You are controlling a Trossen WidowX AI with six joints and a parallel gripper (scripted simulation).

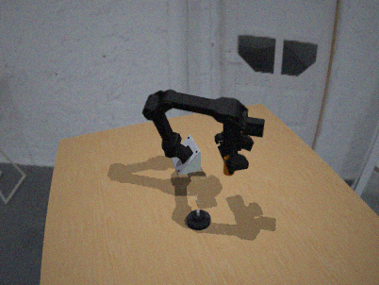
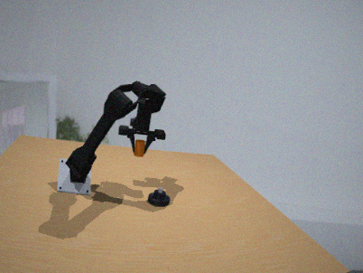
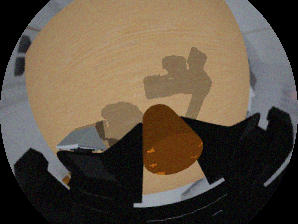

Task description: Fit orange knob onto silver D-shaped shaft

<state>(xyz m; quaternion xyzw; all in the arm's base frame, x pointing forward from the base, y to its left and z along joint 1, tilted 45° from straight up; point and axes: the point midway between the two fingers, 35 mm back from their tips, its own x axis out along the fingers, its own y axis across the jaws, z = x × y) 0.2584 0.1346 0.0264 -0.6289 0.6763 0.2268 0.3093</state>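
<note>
Now: the orange knob 30 mm above my gripper tip. The rest, counted from my gripper tip: round pedestal 140 mm to the right, 120 mm below, 70 mm ahead.
</note>
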